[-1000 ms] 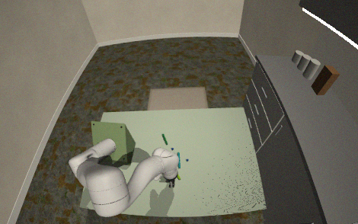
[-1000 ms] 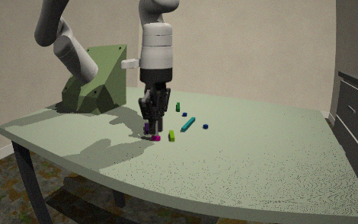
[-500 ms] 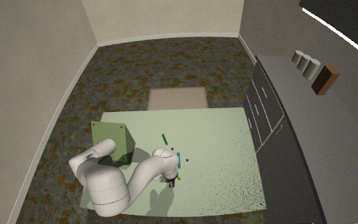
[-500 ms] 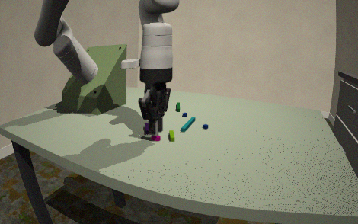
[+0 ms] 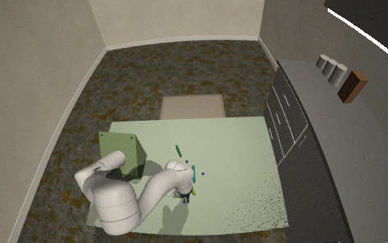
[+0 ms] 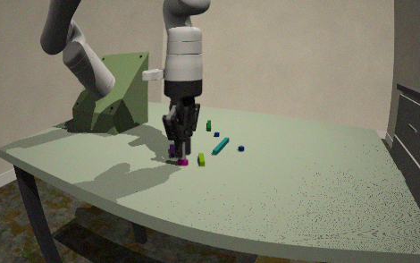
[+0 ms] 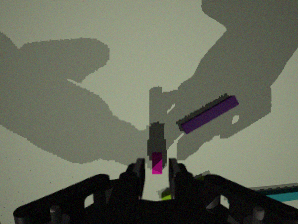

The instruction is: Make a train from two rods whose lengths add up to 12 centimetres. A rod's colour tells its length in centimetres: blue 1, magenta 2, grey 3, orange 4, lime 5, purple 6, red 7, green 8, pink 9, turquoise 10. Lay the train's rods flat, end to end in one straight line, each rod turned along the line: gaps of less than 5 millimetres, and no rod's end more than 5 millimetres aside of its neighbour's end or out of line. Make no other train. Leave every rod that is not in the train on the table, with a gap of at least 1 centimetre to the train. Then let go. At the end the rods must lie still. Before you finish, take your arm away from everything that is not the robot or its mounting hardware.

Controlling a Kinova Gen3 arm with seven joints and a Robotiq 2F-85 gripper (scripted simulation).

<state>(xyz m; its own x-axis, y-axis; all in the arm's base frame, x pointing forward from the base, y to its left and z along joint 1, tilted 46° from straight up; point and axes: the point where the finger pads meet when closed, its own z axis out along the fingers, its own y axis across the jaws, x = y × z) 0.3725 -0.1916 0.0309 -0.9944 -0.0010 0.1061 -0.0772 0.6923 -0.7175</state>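
Now: the magenta rod 3 cm below my hand. From my hand the other things lie so: purple rod 5 cm to the left, 5 cm behind, 3 cm below; turquoise rod 13 cm to the left, 3 cm below, 3 cm ahead; lime rod 3 cm to the left, 3 cm below, 3 cm ahead.
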